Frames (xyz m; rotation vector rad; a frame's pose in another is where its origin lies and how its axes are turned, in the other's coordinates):
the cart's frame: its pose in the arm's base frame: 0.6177 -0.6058 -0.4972 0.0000 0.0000 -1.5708
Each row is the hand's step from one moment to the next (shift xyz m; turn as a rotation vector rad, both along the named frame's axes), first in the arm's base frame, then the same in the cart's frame.
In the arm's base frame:
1: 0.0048 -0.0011 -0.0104 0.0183 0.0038 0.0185
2: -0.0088 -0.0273 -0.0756 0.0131 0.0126 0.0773
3: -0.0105 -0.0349 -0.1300 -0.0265 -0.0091 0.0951
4: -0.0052 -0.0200 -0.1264 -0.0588 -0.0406 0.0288
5: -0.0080 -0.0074 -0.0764 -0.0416 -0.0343 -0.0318
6: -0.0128 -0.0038 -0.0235 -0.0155 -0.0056 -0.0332
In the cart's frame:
1: 0.0011 0.0048 -0.0104 -0.0038 0.0183 0.0185
2: 0.0273 -0.0088 -0.0756 -0.0126 0.0131 0.0773
3: 0.0349 -0.0105 -0.1300 0.0091 -0.0265 0.0951
4: 0.0200 -0.0052 -0.1264 0.0406 -0.0588 0.0288
5: 0.0074 -0.0080 -0.0764 0.0343 -0.0416 -0.0318
6: 0.0038 -0.0128 -0.0235 0.0056 -0.0155 -0.0332

